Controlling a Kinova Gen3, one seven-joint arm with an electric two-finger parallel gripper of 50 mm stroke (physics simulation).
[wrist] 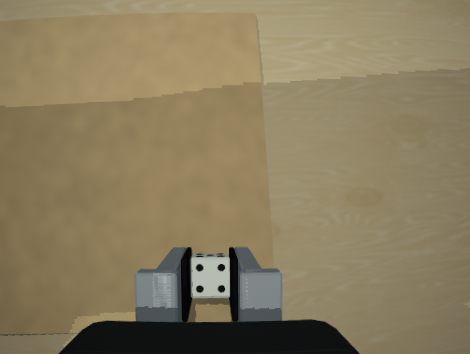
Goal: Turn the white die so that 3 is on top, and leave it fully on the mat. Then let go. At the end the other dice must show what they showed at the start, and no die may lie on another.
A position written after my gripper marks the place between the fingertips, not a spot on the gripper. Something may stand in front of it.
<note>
I see my gripper (210,273), a tan mat (134,134) and a white die (210,273).
</note>
